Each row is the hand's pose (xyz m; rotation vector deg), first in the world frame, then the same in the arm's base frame.
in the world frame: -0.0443 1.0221 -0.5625 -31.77 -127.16 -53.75
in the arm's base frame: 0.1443 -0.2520 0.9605 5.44 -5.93 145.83
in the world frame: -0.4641 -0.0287 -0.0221 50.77 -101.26 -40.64
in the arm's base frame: 0.0360 0.7000 0.1516 -32.43 42.33 90.57
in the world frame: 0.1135 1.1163 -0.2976 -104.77 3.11 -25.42
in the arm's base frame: -0.0926 -0.4205 0.8212 46.96 33.52 -81.83
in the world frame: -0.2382 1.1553 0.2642 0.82 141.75 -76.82
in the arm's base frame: -0.6781 -0.1154 0.7516 116.04 76.32 76.57
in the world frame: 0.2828 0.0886 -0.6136 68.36 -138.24 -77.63
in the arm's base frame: 0.6676 -0.0229 0.1514 4.76 5.80 68.18
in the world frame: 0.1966 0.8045 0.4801 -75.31 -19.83 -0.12
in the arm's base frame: -0.6171 -0.2776 0.1782 50.85 -11.77 -99.06
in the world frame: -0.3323 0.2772 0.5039 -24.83 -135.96 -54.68
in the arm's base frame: -0.5266 0.4531 0.0507 12.53 -4.41 137.77
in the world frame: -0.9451 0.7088 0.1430 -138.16 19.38 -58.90
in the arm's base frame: -0.5359 0.7125 0.8410 27.41 80.97 -63.54
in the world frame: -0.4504 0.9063 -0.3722 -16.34 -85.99 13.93
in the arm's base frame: -0.0619 0.1619 0.9869 27.09 -84.91 -154.10
